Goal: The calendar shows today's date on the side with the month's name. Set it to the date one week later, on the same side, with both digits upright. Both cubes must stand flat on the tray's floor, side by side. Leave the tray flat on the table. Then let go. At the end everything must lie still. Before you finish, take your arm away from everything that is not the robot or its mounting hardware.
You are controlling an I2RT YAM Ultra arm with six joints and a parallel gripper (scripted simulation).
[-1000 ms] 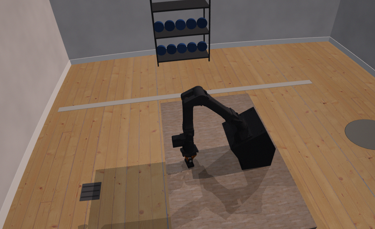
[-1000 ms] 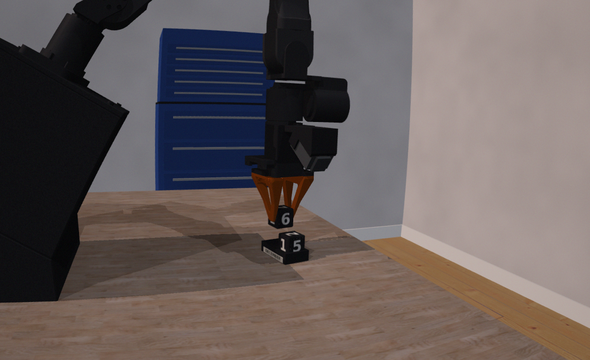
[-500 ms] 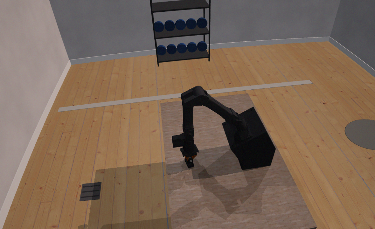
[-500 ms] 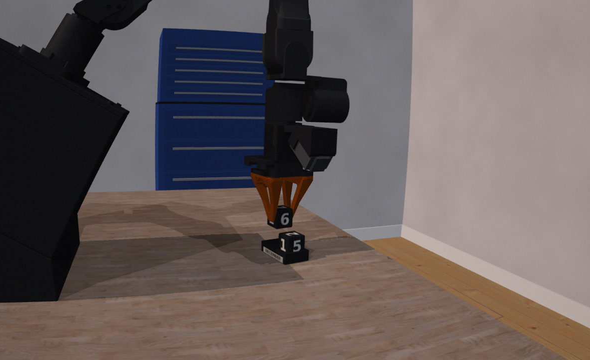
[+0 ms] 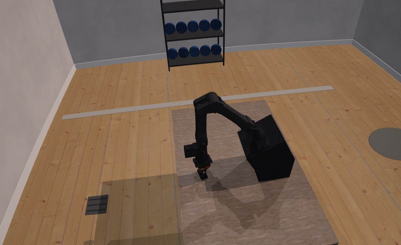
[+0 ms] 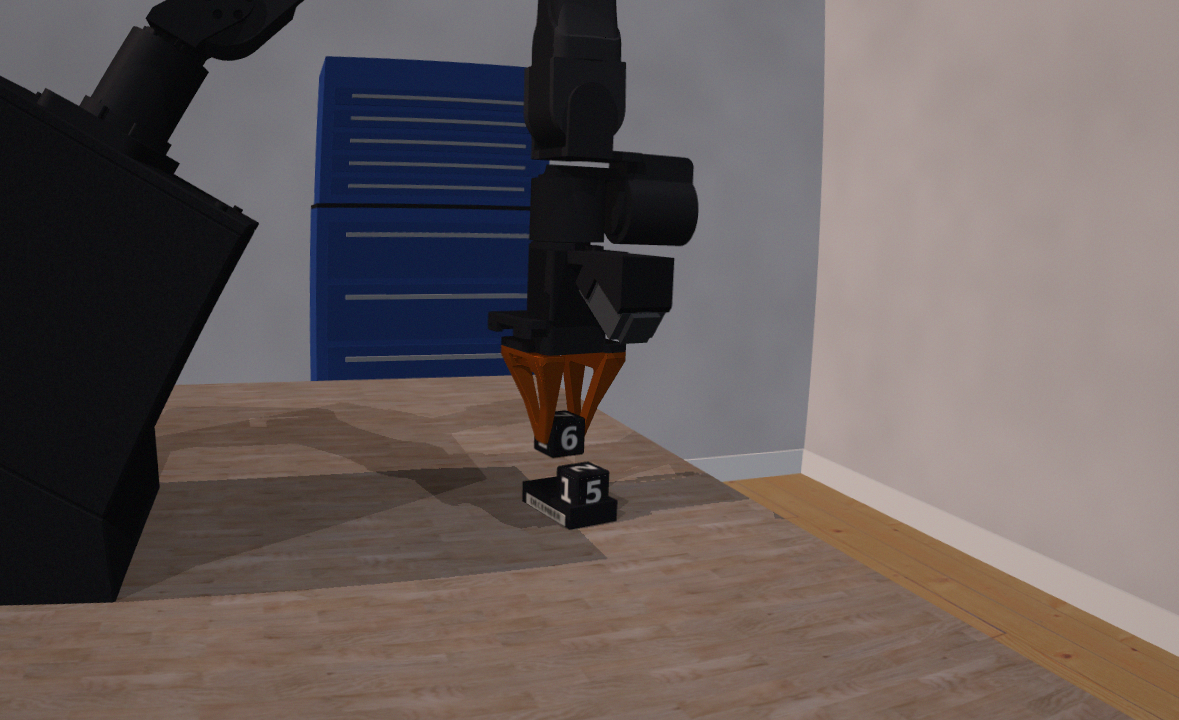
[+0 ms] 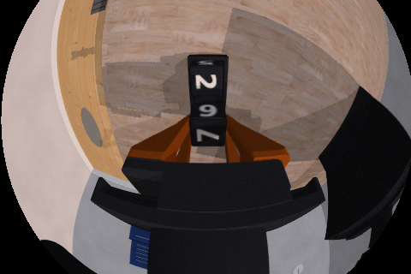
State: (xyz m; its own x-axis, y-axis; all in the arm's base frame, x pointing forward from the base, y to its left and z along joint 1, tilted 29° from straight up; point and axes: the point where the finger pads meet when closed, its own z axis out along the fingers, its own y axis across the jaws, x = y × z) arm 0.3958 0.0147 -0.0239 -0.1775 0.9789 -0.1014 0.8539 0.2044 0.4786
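The black tray lies 2 cm to the right of my hand and 5 cm below it.
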